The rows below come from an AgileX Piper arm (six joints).
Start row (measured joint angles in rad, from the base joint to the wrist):
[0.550 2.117 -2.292 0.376 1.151 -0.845]
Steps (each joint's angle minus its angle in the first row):
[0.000 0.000 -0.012 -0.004 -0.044 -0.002]
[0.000 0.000 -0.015 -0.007 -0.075 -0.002]
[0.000 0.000 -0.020 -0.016 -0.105 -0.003]
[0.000 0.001 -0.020 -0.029 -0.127 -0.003]
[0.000 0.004 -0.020 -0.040 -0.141 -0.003]
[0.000 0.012 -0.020 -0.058 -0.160 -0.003]
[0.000 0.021 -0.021 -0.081 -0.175 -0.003]
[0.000 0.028 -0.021 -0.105 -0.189 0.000]
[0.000 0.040 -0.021 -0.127 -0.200 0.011]
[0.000 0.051 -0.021 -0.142 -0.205 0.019]
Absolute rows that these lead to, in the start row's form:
[0.550 2.117 -2.304 0.372 1.107 -0.847]
[0.550 2.117 -2.307 0.369 1.076 -0.847]
[0.550 2.117 -2.312 0.360 1.046 -0.848]
[0.550 2.118 -2.312 0.347 1.024 -0.848]
[0.550 2.121 -2.312 0.336 1.010 -0.848]
[0.550 2.129 -2.312 0.318 0.991 -0.848]
[0.550 2.138 -2.313 0.295 0.976 -0.848]
[0.550 2.145 -2.313 0.271 0.962 -0.845]
[0.550 2.157 -2.313 0.249 0.951 -0.834]
[0.550 2.168 -2.313 0.234 0.946 -0.826]

